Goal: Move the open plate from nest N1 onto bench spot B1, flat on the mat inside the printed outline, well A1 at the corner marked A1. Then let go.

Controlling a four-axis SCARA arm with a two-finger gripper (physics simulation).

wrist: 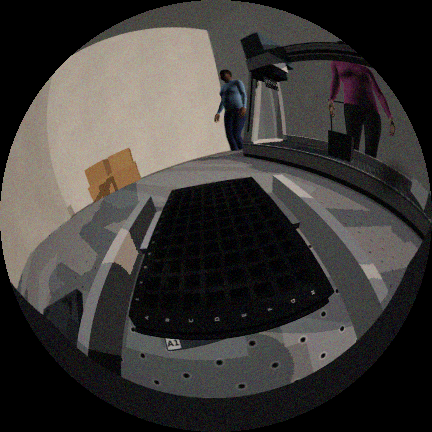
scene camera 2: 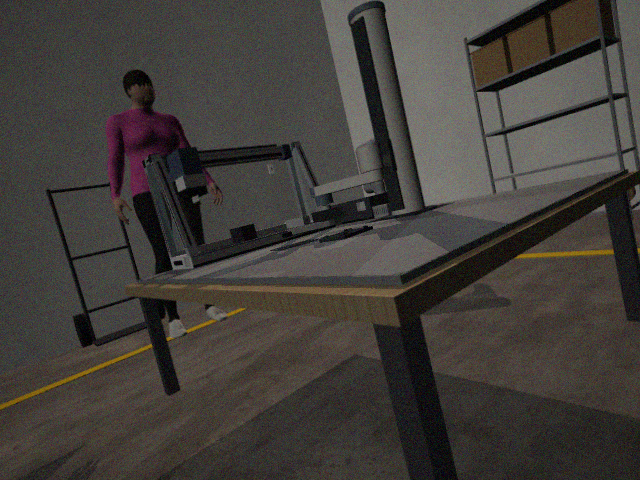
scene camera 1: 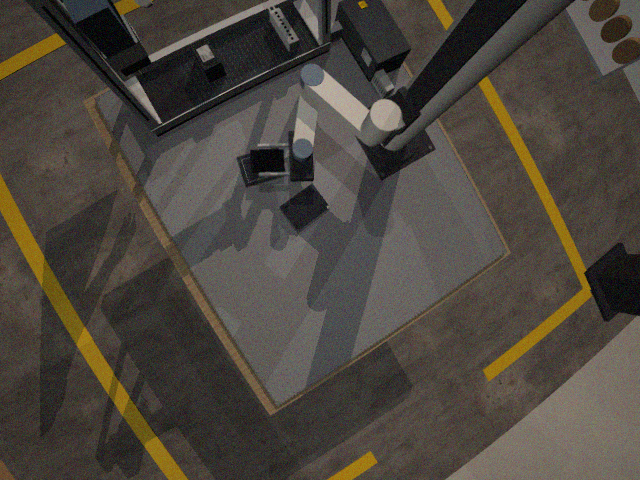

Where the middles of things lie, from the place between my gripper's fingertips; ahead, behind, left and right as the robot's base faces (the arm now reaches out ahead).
I see my gripper 30 mm past the dark well plate point(scene camera 1: 261, 160), 20 mm to the right of it and 10 mm above it.
